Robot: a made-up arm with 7 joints.
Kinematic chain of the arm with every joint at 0, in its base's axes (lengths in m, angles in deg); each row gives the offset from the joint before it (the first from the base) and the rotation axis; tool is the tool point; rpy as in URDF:
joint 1: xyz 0 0.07 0.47 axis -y
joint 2: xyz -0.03 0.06 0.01 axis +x
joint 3: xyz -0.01 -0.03 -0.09 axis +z
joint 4: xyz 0 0.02 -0.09 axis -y
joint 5: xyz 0 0.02 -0.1 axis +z
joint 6: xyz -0.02 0 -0.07 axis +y
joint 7: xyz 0 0 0.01 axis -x
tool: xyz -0.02 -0.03 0.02 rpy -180 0 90
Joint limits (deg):
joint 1: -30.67..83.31
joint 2: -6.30..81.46
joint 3: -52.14..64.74
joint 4: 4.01..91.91
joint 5: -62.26..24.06
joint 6: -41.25..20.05
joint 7: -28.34..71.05
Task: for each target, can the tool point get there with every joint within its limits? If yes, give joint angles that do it. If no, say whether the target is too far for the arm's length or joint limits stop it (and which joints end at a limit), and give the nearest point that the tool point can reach.
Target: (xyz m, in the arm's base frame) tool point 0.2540 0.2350 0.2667
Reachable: yes | joints 68.55 19.47 48.55 12.62 -49.73 -18.64 -2.19
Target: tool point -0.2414 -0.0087 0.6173
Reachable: no: joint limits stop it (at a limit: joint 1, joint 2, joint 3, joint 4) | nearest point -0.2473 0.0686 0.2740 | short by 0.352 m
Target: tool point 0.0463 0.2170 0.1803
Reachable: yes | joints 17.56 15.34 11.62 18.73 -18.97 6.74 26.50
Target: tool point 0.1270 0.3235 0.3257
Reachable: yes | joints 8.46 63.29 -21.11 85.15 -6.69 -32.06 4.84
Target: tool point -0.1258 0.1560 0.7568
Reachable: no: joint limits stop it (at a limit: joint 2, joint 3, joint 4, joint 5, joint 6, joint 7) | nearest point -0.0582 0.3469 0.6027 | short by 0.254 m
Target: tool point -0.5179 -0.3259 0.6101
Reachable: no: too far | nearest point -0.2630 0.0451 0.2596 | short by 0.571 m
